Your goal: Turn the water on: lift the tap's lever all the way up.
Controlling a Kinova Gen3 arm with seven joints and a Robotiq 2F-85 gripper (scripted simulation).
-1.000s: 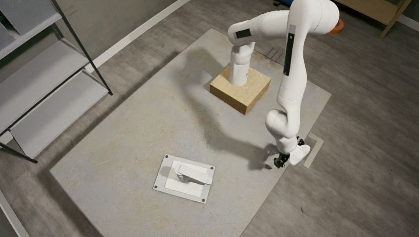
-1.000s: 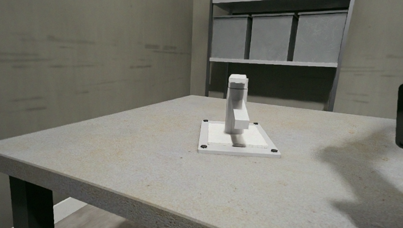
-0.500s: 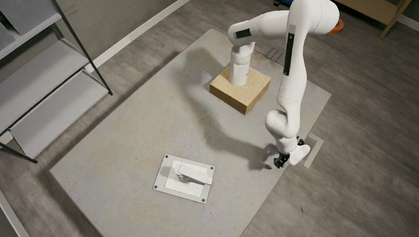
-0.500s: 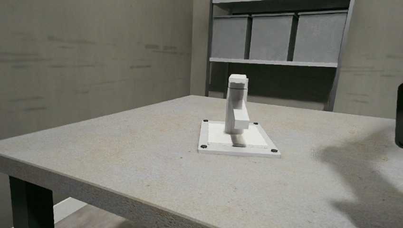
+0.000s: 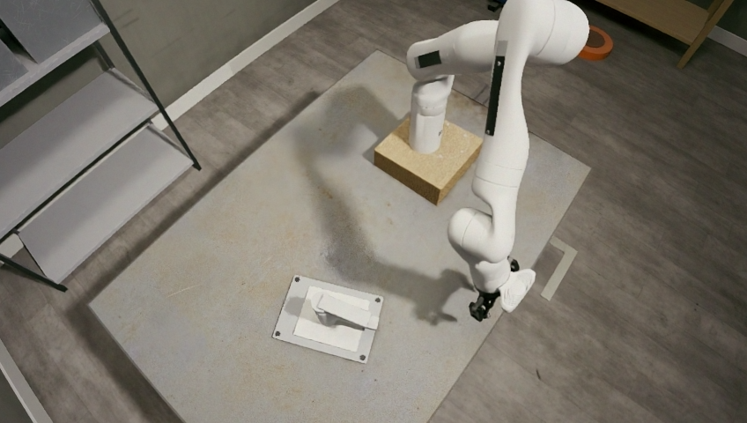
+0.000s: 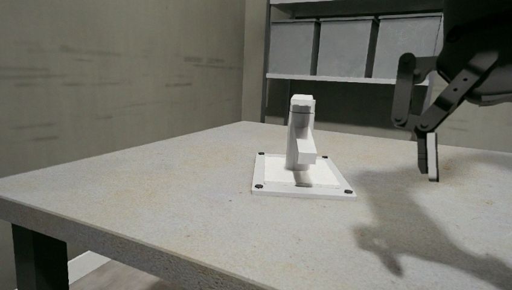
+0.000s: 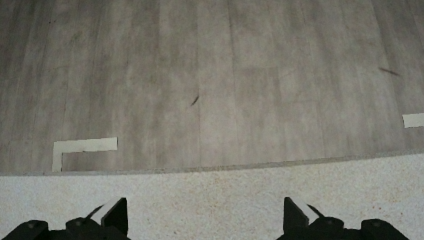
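Right now my hand is 28 cm to the left of the lever, 20 cm short of it and 2 cm below it. The rest, counted from my hand: white tap (30 cm to the right, 20 cm ahead, 3 cm below).
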